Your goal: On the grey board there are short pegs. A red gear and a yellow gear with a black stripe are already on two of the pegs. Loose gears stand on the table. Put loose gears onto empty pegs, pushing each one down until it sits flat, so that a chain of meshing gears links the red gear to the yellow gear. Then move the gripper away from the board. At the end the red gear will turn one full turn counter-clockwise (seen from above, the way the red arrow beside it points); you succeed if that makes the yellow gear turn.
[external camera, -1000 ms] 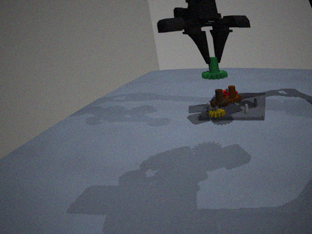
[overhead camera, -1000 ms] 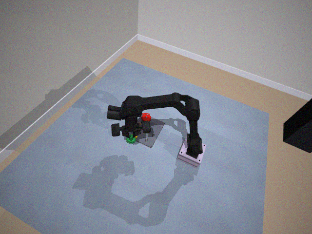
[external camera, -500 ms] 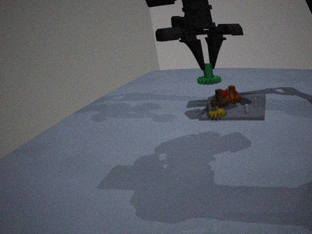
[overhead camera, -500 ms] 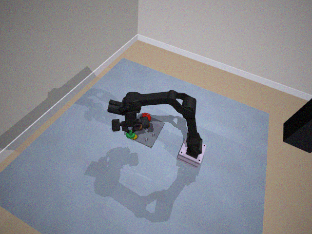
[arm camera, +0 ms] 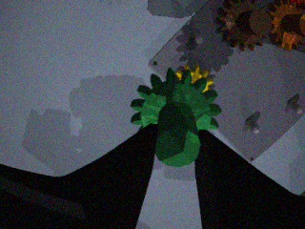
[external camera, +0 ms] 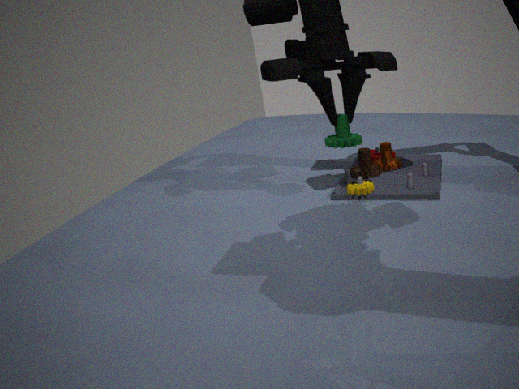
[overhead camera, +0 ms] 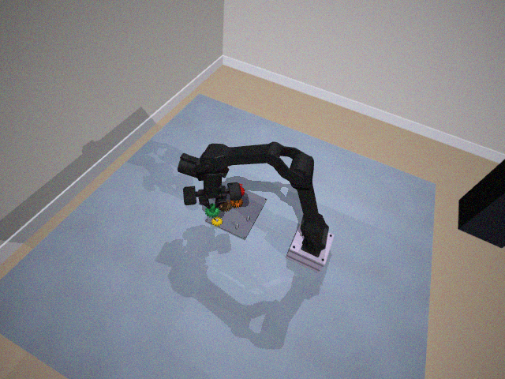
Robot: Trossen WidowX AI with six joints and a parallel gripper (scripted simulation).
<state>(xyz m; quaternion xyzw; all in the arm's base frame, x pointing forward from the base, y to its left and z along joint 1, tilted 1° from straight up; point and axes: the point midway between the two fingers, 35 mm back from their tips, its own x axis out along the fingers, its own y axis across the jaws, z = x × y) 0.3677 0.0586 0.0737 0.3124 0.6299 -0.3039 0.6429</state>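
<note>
Right now my gripper tip is 10 mm past the yellow gear, 10 mm to the left of it and 90 mm above it. The rest, counted from my gripper tip: orange gear: 30 mm behind, 130 mm to the right, 80 mm below; then red gear: 10 mm behind, 180 mm to the right, 90 mm below; then green gear: 10 mm below.
</note>
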